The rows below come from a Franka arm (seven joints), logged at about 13 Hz.
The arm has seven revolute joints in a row. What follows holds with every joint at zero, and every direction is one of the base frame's.
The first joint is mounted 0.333 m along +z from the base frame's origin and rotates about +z.
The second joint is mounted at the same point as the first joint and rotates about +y.
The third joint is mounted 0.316 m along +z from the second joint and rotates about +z.
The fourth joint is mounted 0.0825 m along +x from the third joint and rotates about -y.
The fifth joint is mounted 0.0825 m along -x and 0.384 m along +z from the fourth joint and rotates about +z.
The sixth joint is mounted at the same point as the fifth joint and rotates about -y.
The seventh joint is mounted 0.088 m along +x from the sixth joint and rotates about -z.
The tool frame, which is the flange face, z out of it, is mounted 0.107 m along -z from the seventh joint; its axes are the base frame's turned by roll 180, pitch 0 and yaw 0 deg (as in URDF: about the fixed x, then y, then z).
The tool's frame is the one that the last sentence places.
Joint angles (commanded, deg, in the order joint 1, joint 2, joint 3, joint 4, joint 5, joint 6, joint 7), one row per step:
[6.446 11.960 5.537 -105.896 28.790 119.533 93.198]
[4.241 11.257 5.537 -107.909 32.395 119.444 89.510]
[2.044 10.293 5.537 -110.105 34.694 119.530 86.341]
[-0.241 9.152 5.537 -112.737 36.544 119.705 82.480]
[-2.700 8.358 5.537 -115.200 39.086 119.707 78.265]
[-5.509 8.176 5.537 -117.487 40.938 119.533 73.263]
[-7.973 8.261 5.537 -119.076 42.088 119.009 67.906]
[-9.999 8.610 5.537 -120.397 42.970 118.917 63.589]
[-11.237 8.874 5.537 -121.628 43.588 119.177 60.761]
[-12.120 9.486 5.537 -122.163 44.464 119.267 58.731]
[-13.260 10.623 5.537 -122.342 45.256 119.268 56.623]
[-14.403 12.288 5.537 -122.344 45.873 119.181 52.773]
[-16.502 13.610 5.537 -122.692 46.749 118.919 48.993]
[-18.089 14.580 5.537 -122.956 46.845 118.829 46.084]
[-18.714 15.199 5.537 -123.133 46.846 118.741 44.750]
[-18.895 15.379 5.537 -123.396 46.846 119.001 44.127]
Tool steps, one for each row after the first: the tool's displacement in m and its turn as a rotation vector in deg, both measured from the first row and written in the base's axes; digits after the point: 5 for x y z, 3 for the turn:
[-0.00293 -0.02137 -0.00770 2.846 0.260 -0.579]
[-0.00765 -0.04357 -0.01436 4.554 0.119 -1.169]
[-0.01513 -0.06677 -0.02278 5.820 -0.370 -1.146]
[-0.02267 -0.09039 -0.03318 7.727 -0.838 -1.395]
[-0.03053 -0.11703 -0.04854 9.175 -1.362 -0.996]
[-0.03751 -0.13952 -0.06143 10.288 -2.342 0.564]
[-0.04365 -0.15809 -0.07438 11.089 -3.169 1.569]
[-0.04950 -0.16944 -0.08553 11.537 -3.584 2.082]
[-0.05215 -0.17719 -0.09476 12.280 -3.837 2.178]
[-0.05364 -0.18744 -0.10642 13.077 -3.964 2.129]
[-0.05508 -0.19766 -0.12190 13.909 -4.668 3.623]
[-0.05999 -0.21593 -0.13643 14.984 -5.465 3.954]
[-0.06452 -0.22998 -0.14727 15.366 -6.110 4.595]
[-0.06724 -0.23515 -0.15423 15.640 -6.151 5.005]
[-0.06894 -0.23686 -0.15755 15.567 -6.253 5.183]

